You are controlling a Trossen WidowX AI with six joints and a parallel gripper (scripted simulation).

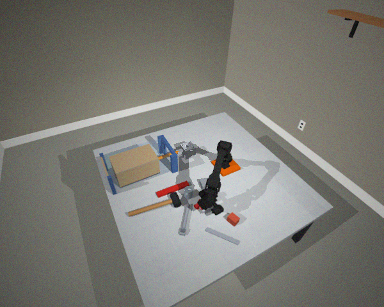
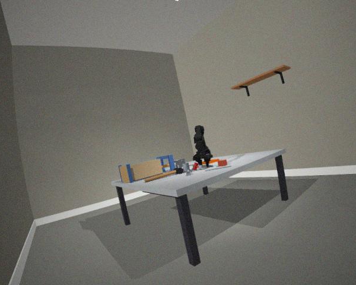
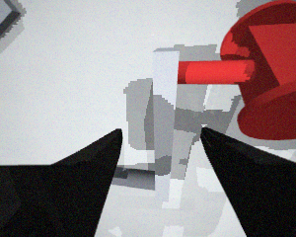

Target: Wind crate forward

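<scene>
Now: the grey crank arm 1 cm ahead of my gripper tip, 1 cm to the right of it and 1 cm above it. From my gripper tip the other things lie so: red knob (5 cm ahead, 4 cm to the right, 2 cm above); flat grey bar (5 cm ahead, 18 cm to the left, 1 cm below); grey block (10 cm behind, 18 cm to the right, 1 cm above).
</scene>
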